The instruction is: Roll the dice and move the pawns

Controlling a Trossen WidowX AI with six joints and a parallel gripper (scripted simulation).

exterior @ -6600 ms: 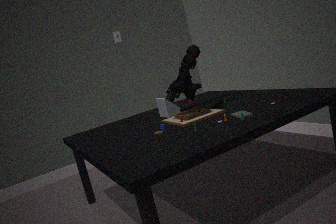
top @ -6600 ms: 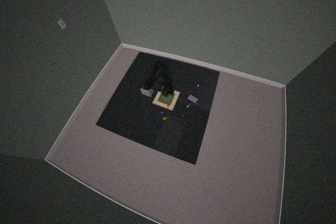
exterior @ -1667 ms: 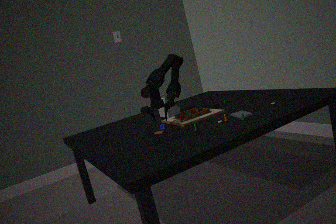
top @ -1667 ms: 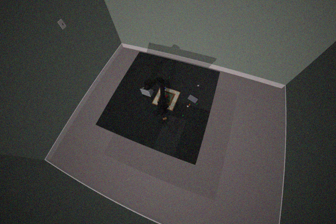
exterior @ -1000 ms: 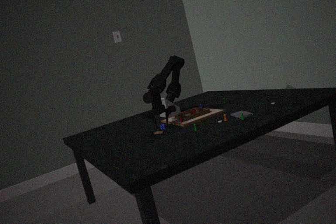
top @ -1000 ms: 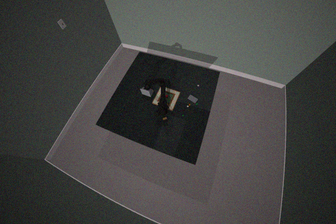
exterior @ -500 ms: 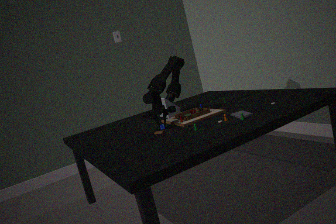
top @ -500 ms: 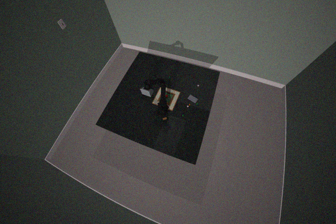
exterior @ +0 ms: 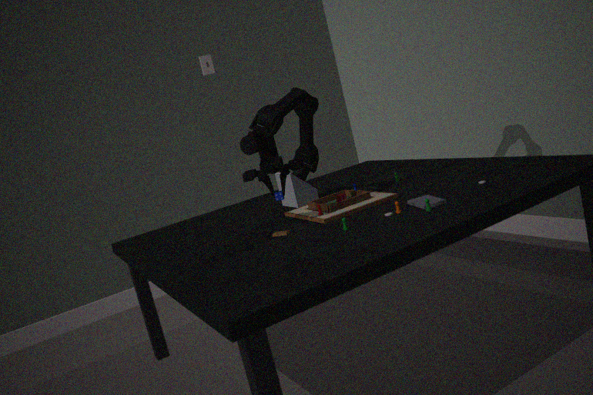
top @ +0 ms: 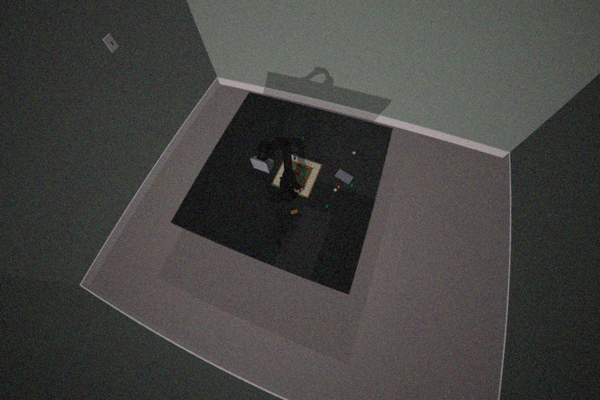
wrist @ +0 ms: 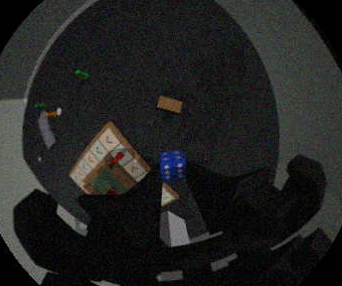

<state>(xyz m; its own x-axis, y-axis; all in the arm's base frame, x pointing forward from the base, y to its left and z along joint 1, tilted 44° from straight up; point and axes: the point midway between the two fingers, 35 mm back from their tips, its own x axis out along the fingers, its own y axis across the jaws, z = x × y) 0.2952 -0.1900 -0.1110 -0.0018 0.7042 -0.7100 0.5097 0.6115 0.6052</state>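
My gripper tip is now 110 mm to the right of the red pawn, 70 mm above it and 40 mm short of it. Round my gripper tip: orange pawn: 290 mm ahead, 230 mm to the left, 90 mm below; blue pawn: 330 mm to the left, 90 mm behind, 70 mm below; small wooden piece: 100 mm below, 60 mm ahead, 50 mm to the right.
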